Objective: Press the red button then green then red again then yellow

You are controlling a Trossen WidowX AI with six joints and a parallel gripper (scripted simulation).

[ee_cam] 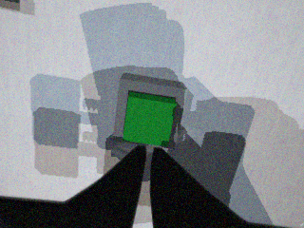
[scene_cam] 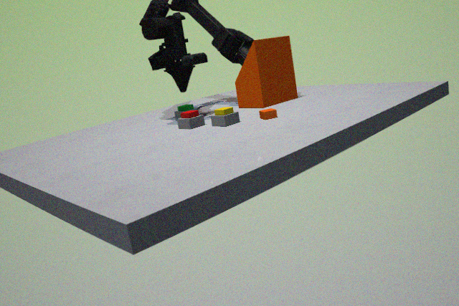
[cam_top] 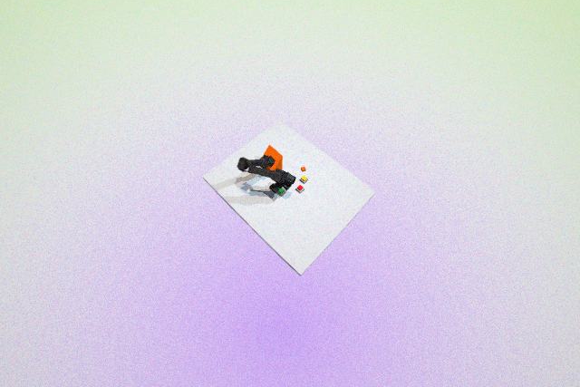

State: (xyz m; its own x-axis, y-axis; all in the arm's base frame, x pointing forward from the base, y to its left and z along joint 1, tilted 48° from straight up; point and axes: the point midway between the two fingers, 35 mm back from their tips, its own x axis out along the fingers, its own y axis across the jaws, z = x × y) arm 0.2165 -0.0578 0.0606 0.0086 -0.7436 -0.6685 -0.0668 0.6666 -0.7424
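Right now my gripper tip is 40 mm above the green button. Round my gripper tip: yellow button: 210 mm to the left, 40 mm below, 40 mm ahead; then red button: 130 mm to the left, 80 mm ahead, 40 mm below; then small orange block: 280 mm to the left, 70 mm below, 40 mm behind.
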